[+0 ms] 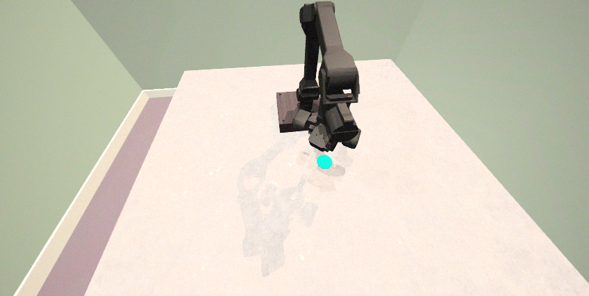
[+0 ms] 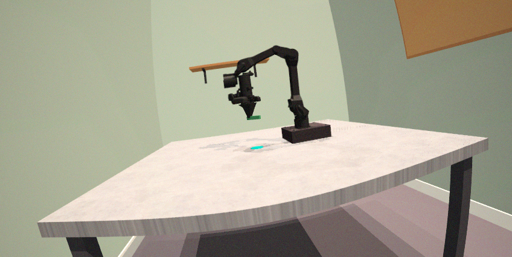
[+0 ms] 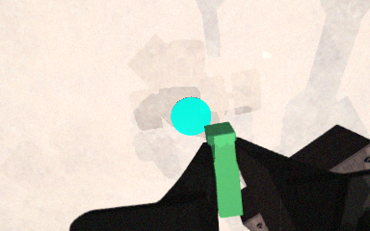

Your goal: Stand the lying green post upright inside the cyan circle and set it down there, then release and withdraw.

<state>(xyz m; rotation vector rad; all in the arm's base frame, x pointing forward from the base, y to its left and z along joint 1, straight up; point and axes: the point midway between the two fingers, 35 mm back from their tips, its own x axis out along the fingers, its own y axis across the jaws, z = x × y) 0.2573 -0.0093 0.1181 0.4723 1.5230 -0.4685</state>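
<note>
Now: the cyan circle 140 mm below my gripper tip, 30 mm to the left of it and 10 mm behind it. Also, from my gripper tip: green post 20 mm behind, 10 mm to the left.
</note>
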